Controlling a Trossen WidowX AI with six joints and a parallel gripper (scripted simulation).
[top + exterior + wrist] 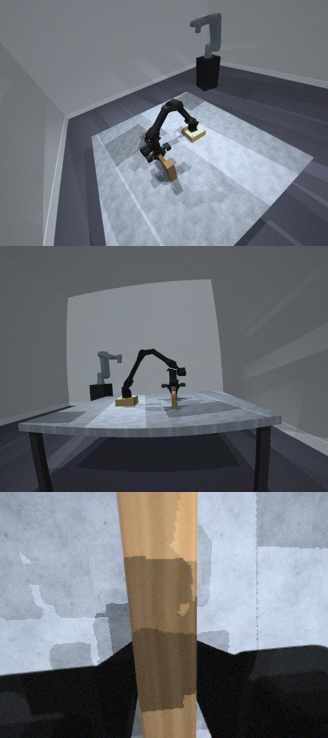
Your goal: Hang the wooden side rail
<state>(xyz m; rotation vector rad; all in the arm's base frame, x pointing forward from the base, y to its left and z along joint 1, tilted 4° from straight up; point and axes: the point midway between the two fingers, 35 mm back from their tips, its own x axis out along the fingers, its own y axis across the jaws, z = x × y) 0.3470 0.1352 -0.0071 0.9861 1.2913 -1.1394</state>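
The headboard post lies 3 cm behind my gripper tip, 15 cm to the left of it and 4 cm above it.
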